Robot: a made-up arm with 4 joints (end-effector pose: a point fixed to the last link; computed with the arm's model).
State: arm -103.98 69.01 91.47 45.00
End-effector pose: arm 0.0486 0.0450 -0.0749 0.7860 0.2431 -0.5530 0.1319
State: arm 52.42 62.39 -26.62 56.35
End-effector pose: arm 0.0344 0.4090 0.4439 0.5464 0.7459 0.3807 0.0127
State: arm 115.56 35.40 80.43 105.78
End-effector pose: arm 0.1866 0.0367 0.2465 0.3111 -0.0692 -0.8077 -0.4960
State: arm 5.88 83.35 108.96 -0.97
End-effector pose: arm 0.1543 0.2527 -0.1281 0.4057 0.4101 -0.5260 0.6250
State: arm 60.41 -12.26 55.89 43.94
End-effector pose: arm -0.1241 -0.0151 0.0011 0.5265 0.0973 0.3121 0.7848
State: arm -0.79 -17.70 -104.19 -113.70
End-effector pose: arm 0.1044 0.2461 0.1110 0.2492 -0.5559 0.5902 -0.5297
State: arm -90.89 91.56 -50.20 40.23
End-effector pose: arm 0.1003 -0.4794 0.4217 0.0130 -0.7109 0.4601 0.5318
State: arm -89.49 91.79 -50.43 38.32
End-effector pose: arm 0.1198 -0.4740 0.4182 0.0032 0.7175 -0.4413 -0.5388
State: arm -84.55 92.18 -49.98 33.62
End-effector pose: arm 0.1783 -0.4465 0.4117 0.0576 0.7360 -0.3899 -0.5504
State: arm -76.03 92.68 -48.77 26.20
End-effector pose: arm 0.2643 -0.3823 0.4000 0.1522 0.7573 -0.3047 -0.5573
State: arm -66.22 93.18 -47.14 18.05
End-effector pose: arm 0.3383 -0.2900 0.3840 0.2604 0.7668 -0.2090 -0.5483
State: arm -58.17 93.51 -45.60 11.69
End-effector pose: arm 0.3771 -0.2055 0.3687 0.3470 0.7634 -0.1342 -0.5281
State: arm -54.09 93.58 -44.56 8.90
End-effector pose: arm 0.3889 -0.1620 0.3612 0.3885 0.7588 -0.1007 -0.5130
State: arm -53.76 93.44 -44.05 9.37
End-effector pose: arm 0.3888 -0.1596 0.3628 0.3899 0.7598 -0.1036 -0.5099
